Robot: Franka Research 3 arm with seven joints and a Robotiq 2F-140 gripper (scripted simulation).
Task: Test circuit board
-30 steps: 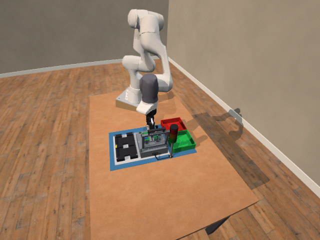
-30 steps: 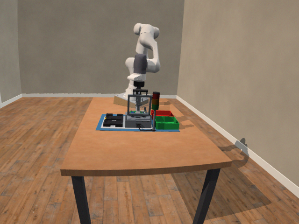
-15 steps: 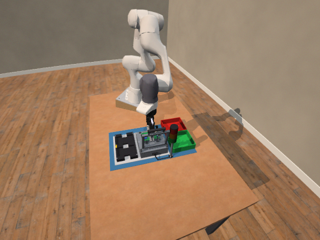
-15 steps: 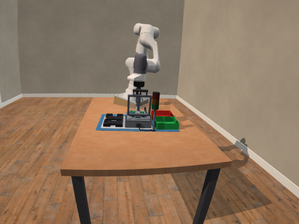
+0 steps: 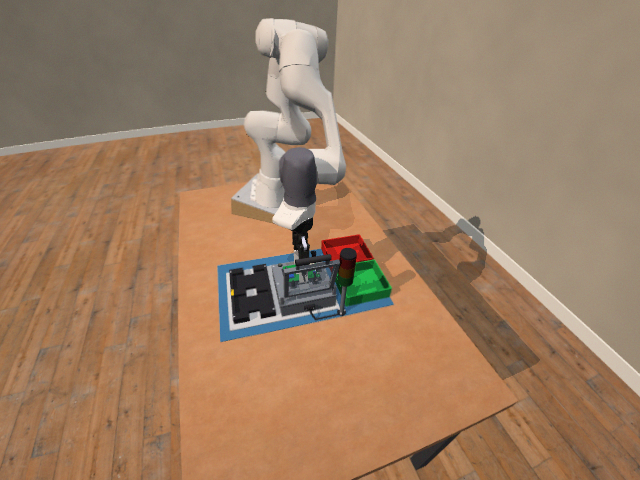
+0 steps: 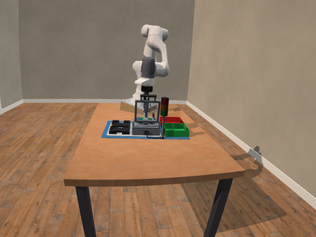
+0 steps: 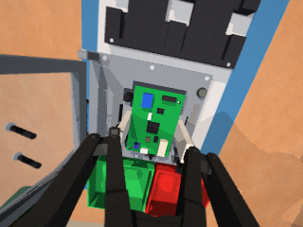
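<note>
The green circuit board is 20 mm below my hand. From my hand the other things lie so: tester lid (120 mm ahead, 80 mm above); then green bin (50 mm ahead, 200 mm to the left, 90 mm below); then dark plate (10 mm ahead, 10 mm to the left, 30 mm below).
</note>
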